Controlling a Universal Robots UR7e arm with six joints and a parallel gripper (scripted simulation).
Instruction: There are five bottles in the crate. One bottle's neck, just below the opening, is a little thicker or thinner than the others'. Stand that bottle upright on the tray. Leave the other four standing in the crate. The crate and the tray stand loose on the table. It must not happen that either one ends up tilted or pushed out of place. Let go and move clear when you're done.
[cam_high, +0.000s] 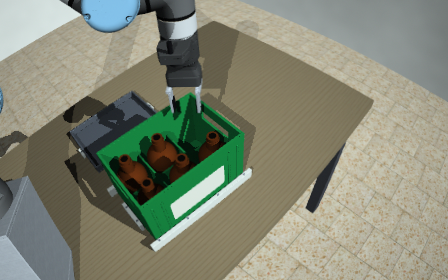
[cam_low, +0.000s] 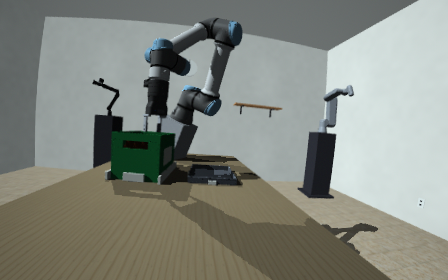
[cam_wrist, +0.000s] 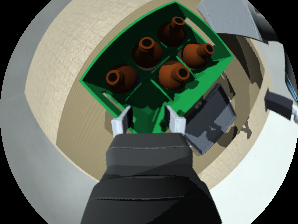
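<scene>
My gripper is now 90 mm past the crate, 50 mm to the left of it and 120 mm above it. Also, from my hand: dark grey tray (120 mm behind, 240 mm to the left, 190 mm below).
</scene>
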